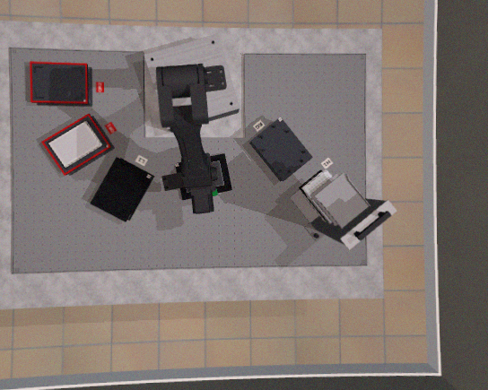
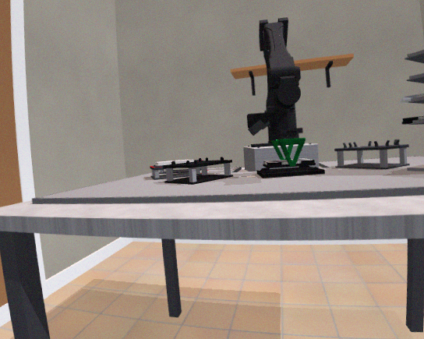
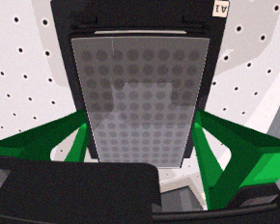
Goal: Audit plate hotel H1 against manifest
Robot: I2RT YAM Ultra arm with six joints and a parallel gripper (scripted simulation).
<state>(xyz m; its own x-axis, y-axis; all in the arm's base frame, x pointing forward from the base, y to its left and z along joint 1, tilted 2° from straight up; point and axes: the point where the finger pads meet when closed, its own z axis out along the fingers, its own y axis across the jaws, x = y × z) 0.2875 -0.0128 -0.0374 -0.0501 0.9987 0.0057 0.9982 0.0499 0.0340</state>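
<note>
My hand is 3 cm above the recovery nest N6. Round my hand: regrip nest RG (25 cm to the left, 5 cm behind, 2 cm above); landing nest L1 (26 cm to the right, 1 cm above); white plate (37 cm to the right, 16 cm behind, 1 cm above).
</note>
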